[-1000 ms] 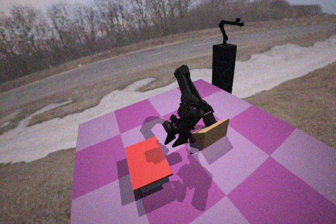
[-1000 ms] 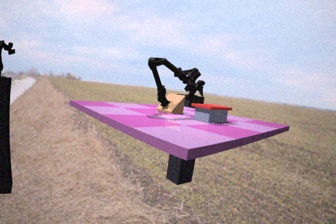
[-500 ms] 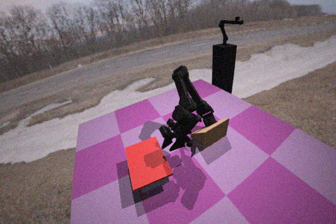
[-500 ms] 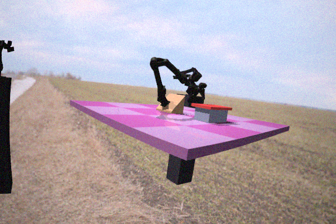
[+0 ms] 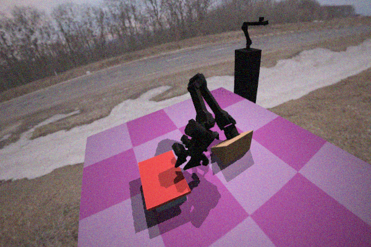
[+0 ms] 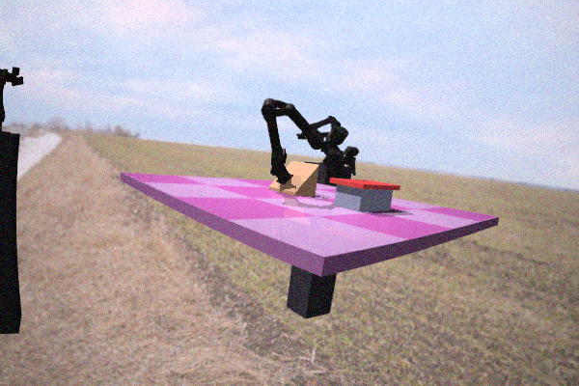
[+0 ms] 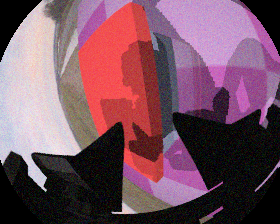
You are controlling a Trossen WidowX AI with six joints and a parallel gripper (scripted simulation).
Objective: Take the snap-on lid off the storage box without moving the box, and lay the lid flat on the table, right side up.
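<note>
Now: gripper tip 8 cm short of the red lid. The rest, counted from my gripper tip: grey storage box 8 cm ahead, 5 cm below.
</note>
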